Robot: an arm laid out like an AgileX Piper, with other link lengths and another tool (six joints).
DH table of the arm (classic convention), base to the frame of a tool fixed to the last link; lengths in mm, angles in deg. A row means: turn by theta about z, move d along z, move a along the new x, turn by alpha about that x. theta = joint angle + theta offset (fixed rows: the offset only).
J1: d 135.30, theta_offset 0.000, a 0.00, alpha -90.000
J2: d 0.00, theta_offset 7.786, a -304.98, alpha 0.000
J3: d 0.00, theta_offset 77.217, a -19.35, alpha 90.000
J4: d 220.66, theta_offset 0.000, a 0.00, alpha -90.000
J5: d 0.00, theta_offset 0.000, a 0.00, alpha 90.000
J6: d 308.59, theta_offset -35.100, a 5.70, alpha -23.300
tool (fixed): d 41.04, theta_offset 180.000, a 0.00, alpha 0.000
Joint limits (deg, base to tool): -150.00..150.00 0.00..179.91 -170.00..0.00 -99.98..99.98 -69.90..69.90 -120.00..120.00
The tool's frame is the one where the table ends.
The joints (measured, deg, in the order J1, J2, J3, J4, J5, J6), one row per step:
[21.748, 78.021, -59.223, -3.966, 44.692, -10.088]
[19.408, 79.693, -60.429, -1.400, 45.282, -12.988]
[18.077, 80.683, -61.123, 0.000, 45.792, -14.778]
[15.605, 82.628, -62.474, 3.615, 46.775, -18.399]
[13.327, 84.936, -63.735, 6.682, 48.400, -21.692]
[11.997, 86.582, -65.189, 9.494, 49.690, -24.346]
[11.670, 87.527, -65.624, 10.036, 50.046, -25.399]
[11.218, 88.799, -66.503, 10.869, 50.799, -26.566]
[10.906, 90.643, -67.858, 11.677, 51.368, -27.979]
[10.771, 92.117, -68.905, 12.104, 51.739, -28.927]
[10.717, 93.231, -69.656, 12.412, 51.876, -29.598]
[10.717, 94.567, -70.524, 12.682, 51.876, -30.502]
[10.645, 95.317, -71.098, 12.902, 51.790, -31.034]
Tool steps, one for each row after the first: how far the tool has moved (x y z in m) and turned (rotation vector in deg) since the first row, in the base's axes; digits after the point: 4 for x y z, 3 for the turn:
[0.0038, -0.0033, -0.0047, 0.521, 1.425, -0.505]
[0.0053, -0.0056, -0.0079, 0.689, 2.350, -0.643]
[0.0073, -0.0054, -0.0136, 1.927, 4.294, -0.828]
[0.0056, -0.0066, -0.0232, 2.758, 7.044, -0.876]
[0.0062, -0.0017, -0.0259, 4.054, 8.582, -0.383]
[0.0062, -0.0013, -0.0298, 3.976, 9.333, 0.117]
[0.0065, 0.0000, -0.0336, 4.122, 10.377, 0.593]
[0.0098, 0.0025, -0.0381, 4.168, 11.277, 1.416]
[0.0126, 0.0043, -0.0420, 4.082, 11.945, 2.067]
[0.0152, 0.0058, -0.0451, 4.036, 12.354, 2.547]
[0.0188, 0.0076, -0.0489, 3.856, 12.682, 3.272]
[0.0221, 0.0085, -0.0504, 3.844, 12.697, 3.604]

